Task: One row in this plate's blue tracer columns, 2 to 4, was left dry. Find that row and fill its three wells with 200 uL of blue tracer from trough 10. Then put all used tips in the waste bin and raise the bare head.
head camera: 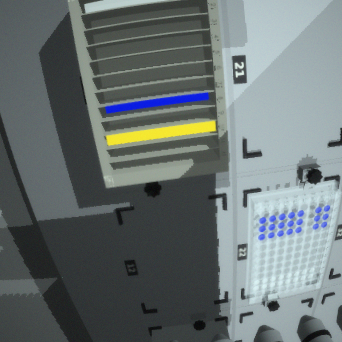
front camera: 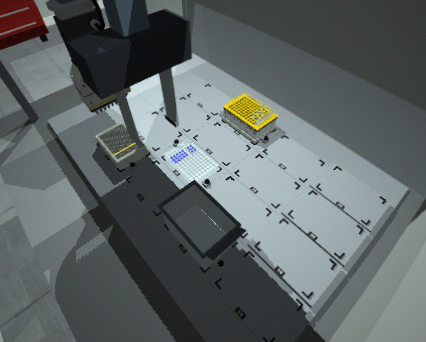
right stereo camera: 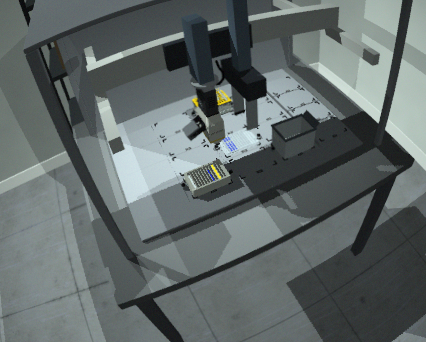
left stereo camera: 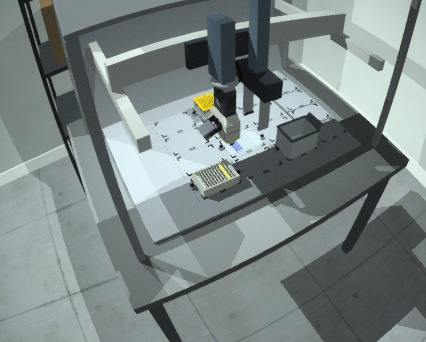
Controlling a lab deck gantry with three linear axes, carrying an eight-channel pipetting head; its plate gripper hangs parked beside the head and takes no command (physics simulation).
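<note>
The plate (front camera: 202,167) (head camera: 282,270) (left stereo camera: 255,142) (right stereo camera: 245,142) shows blue wells (head camera: 281,225) in three lines. In the head view, a pale gap separates a block five wells wide from one two wells wide. The trough rack (front camera: 135,156) (head camera: 115,182) (left stereo camera: 215,189) (right stereo camera: 207,189) holds a blue strip (head camera: 157,103) (right stereo camera: 211,175) and a yellow one. The pipetting head (front camera: 95,95) (left stereo camera: 230,125) (right stereo camera: 214,125) hangs above the deck near both; whether it carries tips is unclear. The parked gripper (front camera: 154,133) (left stereo camera: 256,121) (right stereo camera: 245,120) is open and empty. The waste bin (front camera: 200,251) (left stereo camera: 298,147) (right stereo camera: 294,147) stands beside the plate.
The yellow tip rack (front camera: 250,112) (left stereo camera: 204,102) (right stereo camera: 220,99) stands farther back and carries clear tips; the head partly hides it in the stereo views. Black knobs stand at the labware edges. Gantry rails and frame posts surround the deck.
</note>
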